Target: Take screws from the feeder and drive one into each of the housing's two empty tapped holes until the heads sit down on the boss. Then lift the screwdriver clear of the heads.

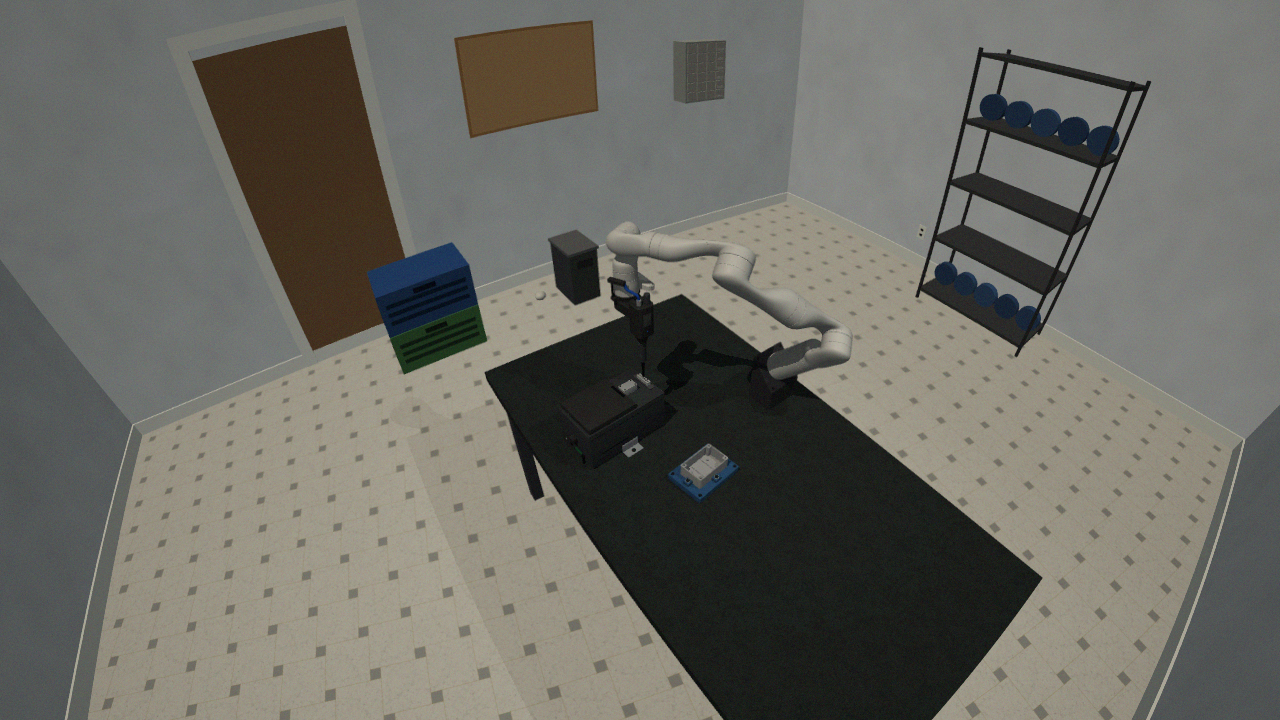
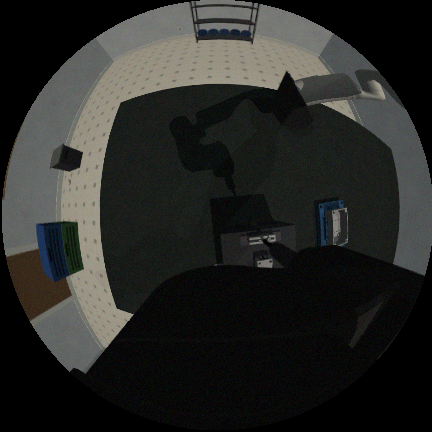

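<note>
The black screwdriver [image 1: 642,367] [image 2: 266,242] points down, with its bit tip at the pale pick-up rail at the end of the feeder [image 1: 597,406] [image 2: 234,250]. The tip appears at or just above the rail; contact is too small to tell. Whether a screw is on the bit is also too small to tell. The light grey, open-topped housing [image 1: 694,475] [image 2: 344,240] sits on a blue fixture [image 1: 700,493] [image 2: 322,221], apart from the feeder and the screwdriver. Its tapped holes are too small to make out.
The arm's base [image 1: 769,383] stands at the table's far long edge, and the arm arches over to the feeder. A small metal bracket [image 1: 632,446] shows at the feeder's side. Blue and green crates [image 1: 420,277] [image 2: 52,250] and a dark bin [image 1: 575,268] [image 2: 67,157] stand on the floor.
</note>
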